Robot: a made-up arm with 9 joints.
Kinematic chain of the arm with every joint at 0, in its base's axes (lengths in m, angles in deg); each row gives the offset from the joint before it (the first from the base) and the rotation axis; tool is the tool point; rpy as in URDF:
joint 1: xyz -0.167 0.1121 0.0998 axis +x
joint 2: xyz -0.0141 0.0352 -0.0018 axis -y
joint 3: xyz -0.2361 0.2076 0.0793 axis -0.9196 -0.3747 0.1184
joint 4: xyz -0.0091 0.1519 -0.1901 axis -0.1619 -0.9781 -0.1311
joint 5: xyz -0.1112 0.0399 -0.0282 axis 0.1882 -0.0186 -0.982
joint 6: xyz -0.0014 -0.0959 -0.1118 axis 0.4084 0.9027 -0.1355
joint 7: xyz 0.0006 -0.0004 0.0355 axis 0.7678 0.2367 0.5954
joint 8: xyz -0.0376 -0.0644 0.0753 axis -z
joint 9: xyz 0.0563 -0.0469 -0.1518 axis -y
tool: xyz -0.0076 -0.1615 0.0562 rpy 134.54 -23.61 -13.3
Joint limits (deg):
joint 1: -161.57..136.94
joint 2: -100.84..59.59
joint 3: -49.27..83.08
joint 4: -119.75..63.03
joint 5: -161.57..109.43
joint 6: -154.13..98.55
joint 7: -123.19..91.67
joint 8: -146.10..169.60
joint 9: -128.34..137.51
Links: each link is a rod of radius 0.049 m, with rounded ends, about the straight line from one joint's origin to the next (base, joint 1, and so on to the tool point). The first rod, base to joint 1, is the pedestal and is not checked.
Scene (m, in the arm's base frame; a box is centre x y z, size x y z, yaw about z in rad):
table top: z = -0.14
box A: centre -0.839 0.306 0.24 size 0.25 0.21 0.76 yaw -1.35
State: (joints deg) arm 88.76 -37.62 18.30 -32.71 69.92 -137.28 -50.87 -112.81 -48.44
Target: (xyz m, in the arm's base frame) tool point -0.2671 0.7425 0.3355
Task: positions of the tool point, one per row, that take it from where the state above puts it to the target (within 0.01 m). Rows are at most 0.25 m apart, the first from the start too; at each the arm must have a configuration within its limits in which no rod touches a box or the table.
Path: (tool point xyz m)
1: -0.5516 0.0071 0.5652
2: -0.5373 -0.0344 0.5811
3: -0.5249 -0.0878 0.5802
4: -0.5181 -0.1426 0.5620
5: -0.5179 -0.1895 0.5312
6: -0.5102 -0.1020 0.6073
7: -0.5031 0.0179 0.6708
8: -0.4945 0.1725 0.7015
9: -0.4824 0.3499 0.6760
10: -0.4661 0.5224 0.5777
11: -0.4462 0.6517 0.4066
12: -0.3595 0.7062 0.3708
13: -0.2671 0.7425 0.3355

